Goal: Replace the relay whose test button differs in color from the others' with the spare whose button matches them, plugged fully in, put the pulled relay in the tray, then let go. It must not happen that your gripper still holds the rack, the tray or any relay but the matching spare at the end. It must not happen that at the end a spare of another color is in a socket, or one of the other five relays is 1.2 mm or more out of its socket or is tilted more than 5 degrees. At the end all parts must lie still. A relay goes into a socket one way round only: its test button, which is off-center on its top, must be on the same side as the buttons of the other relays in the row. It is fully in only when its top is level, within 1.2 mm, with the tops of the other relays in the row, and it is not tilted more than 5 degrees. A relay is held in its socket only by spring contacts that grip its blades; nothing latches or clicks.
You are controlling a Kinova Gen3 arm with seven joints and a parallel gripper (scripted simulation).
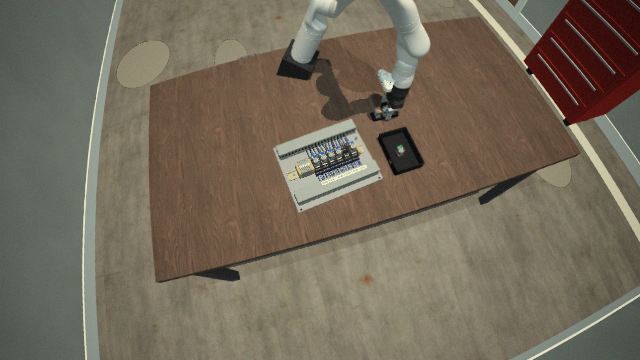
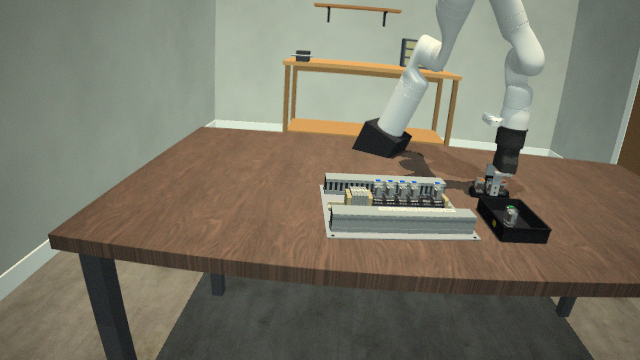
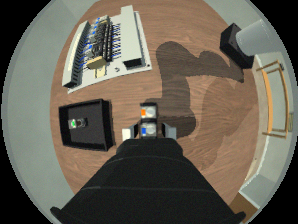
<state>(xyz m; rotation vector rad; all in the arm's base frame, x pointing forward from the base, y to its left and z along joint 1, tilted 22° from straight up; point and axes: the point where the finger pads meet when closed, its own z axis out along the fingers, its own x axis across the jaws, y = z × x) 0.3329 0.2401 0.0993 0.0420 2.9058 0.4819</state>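
Right now the black stand is 2 cm below my hand. Also, from my hand: black tray 18 cm ahead, 2 cm below; grey relay 18 cm ahead, 1 cm to the right, 1 cm below.
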